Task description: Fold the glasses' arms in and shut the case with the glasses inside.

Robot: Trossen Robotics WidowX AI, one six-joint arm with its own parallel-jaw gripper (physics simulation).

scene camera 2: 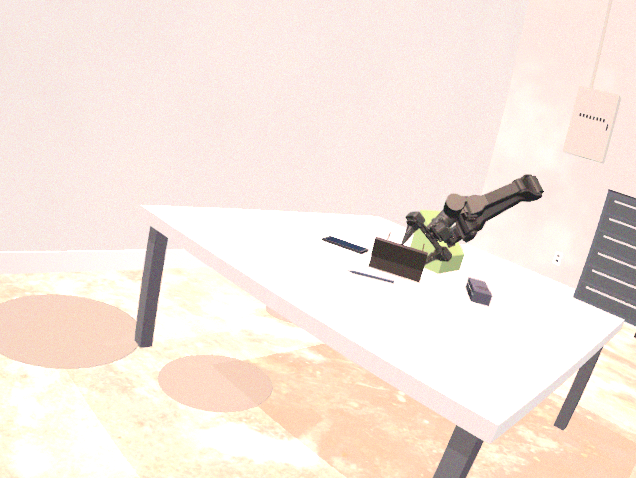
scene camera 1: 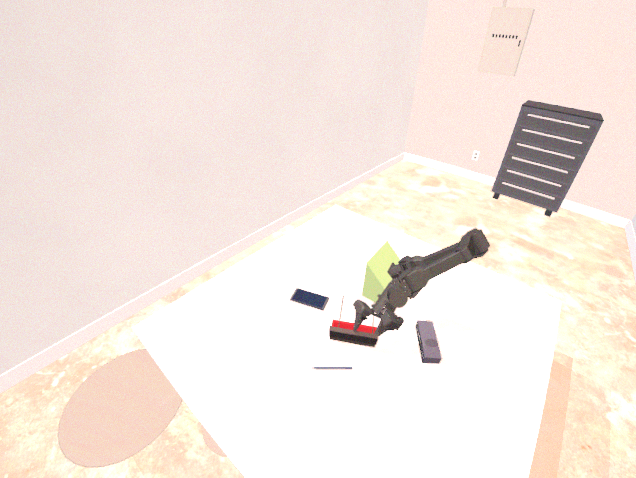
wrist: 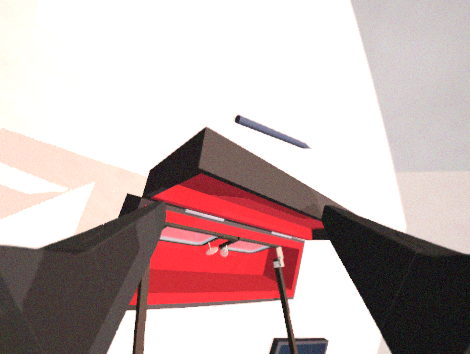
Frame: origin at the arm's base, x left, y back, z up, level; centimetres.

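Where they show: gripper, fingertip midpoint: [scene camera 2: 411, 255] [scene camera 1: 363, 334] [wrist: 245, 211]; arm's base, origin of the base link: [scene camera 1: 394, 272].
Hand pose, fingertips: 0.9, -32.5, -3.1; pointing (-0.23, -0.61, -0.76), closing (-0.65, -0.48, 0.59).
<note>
Each offset is from my fingertips to the top centre of the thing, as dx, dy, dz. "*": to the spot under its first point.
The case @[* -2.7, -2.6, -0.3] [scene camera 1: 353, 337] [scene camera 2: 395, 262] [wrist: 215, 280] is open on the table, dark outside and red inside, with its lid @[* +2.8, -0.7, +2.3] [wrist: 250, 167] raised. The glasses @[* -6.8, +0.4, -5.1] [wrist: 250, 246] lie in it. Both glasses' arms are unfolded and reach out of the case past its rim: one arm [wrist: 284, 300] [scene camera 1: 341, 308] is clear of the fingers, and the other arm [wrist: 142, 320] is partly hidden behind a finger in the wrist view. My gripper [scene camera 1: 367, 332] [scene camera 2: 415, 252] [wrist: 245, 211] is wide open and empty at the case, its fingertips near the raised lid. Whether they touch it I cannot tell.
A dark phone @[-28.3, +9.6, -6.7] [scene camera 1: 309, 299] [scene camera 2: 344, 244] [wrist: 302, 347] and a thin blue pen @[-5.2, -12.9, -6.6] [scene camera 1: 333, 367] [scene camera 2: 371, 276] [wrist: 272, 132] lie on opposite sides of the case. A green block [scene camera 1: 380, 267] [scene camera 2: 455, 264] stands close to my arm. A purple-grey box @[+20.4, +13.4, -4.0] [scene camera 1: 428, 341] [scene camera 2: 479, 291] lies apart.
</note>
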